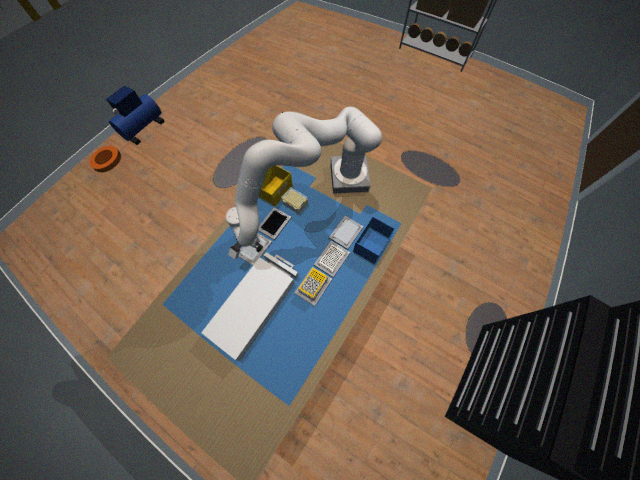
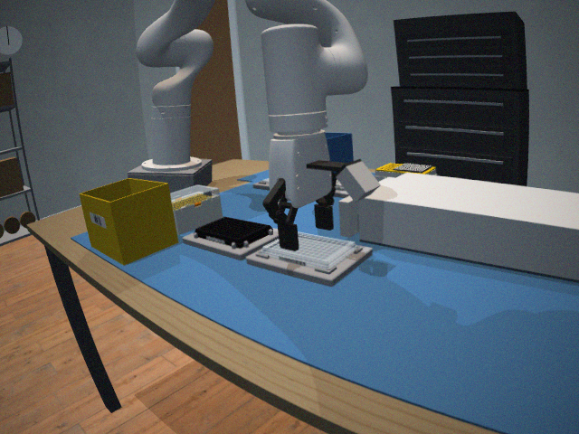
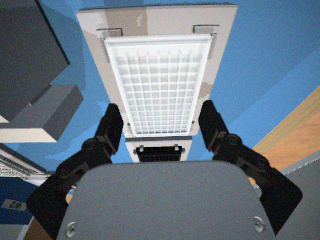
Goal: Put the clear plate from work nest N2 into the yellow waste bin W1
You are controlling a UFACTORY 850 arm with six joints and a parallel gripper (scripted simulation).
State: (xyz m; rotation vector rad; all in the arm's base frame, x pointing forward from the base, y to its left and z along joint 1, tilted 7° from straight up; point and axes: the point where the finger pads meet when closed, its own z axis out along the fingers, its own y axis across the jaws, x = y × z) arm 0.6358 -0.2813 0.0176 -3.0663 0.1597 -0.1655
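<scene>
Right now the clear plate is 30 mm below my hand. The rest, counted from my hand: black plate: 180 mm behind, 30 mm below, 20 mm to the left; then grey work nest: 40 mm below; then long white cooler: 210 mm ahead, 170 mm to the left, 10 mm below.
</scene>
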